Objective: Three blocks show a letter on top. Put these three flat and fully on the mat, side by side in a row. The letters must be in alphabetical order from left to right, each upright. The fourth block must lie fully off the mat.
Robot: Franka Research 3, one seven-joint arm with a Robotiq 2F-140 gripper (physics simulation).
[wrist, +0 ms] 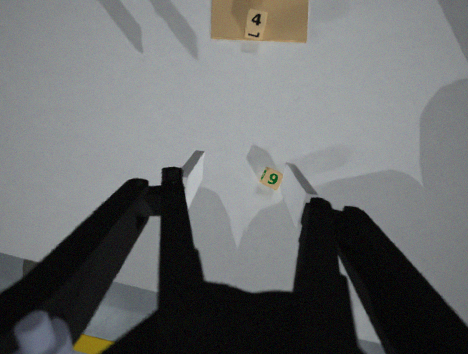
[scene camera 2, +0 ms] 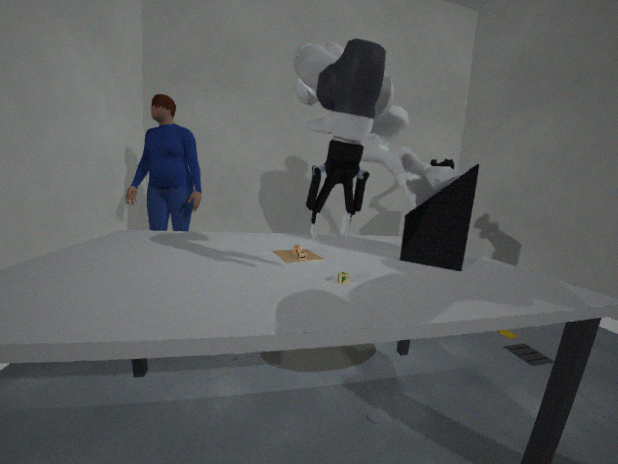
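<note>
The tan mat [scene camera 2: 312, 257] [wrist: 287, 27] lies on the table, cut off by the top of the wrist view. A block [scene camera 2: 301, 256] [wrist: 256, 21] with a black 4 on top sits at the mat's edge. Behind it on the mat, a block [scene camera 2: 297, 248] has a red mark; any other block there is hard to tell apart. A separate block [scene camera 2: 343, 278] [wrist: 271, 178] lies on the bare table, turned, with a green digit like a 9 on top and a green F on one side. My gripper [scene camera 2: 329, 234] [wrist: 243, 171] is partly open and empty, high above the table; in the wrist view this block appears beside the right fingertip.
A black wedge-shaped panel [scene camera 2: 440, 225] stands on the table [scene camera 2: 150, 295] at the right in the scene view. A person in blue [scene camera 2: 172, 160] stands behind the table at the left. Shadows of the arm fall across the table.
</note>
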